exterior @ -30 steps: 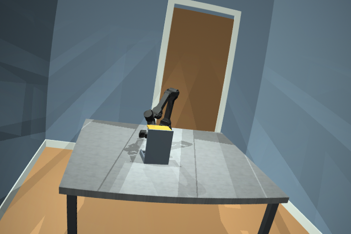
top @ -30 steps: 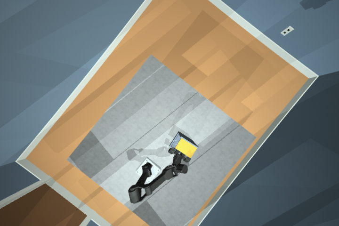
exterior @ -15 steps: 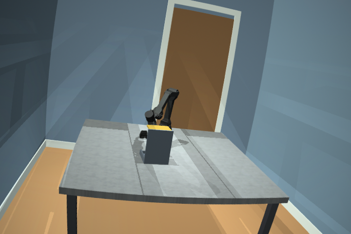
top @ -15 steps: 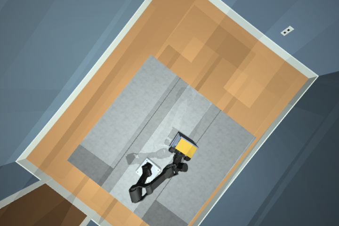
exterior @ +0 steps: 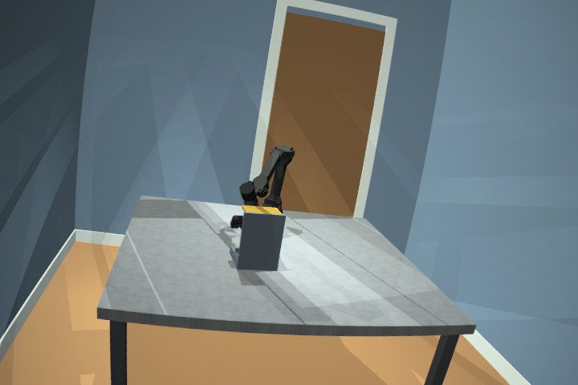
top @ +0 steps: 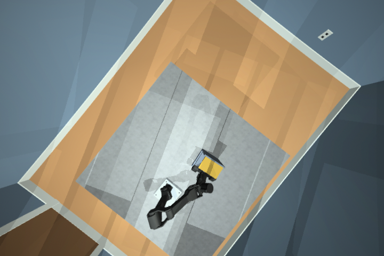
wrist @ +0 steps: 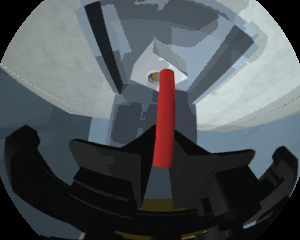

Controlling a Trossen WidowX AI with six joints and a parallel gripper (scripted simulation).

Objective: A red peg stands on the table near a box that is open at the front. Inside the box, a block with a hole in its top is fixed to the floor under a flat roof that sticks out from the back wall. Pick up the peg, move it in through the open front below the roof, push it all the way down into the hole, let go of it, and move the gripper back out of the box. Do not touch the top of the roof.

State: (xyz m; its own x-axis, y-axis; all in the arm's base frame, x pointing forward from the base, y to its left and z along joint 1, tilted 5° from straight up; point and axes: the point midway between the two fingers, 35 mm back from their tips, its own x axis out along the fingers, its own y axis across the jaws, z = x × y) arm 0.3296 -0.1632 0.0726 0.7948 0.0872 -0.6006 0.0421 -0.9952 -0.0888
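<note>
Right now my gripper tip is 1 cm short of the yellow roof and 12 cm below it. Also, from my gripper tip: red peg (3 cm behind, 1 cm below).
</note>
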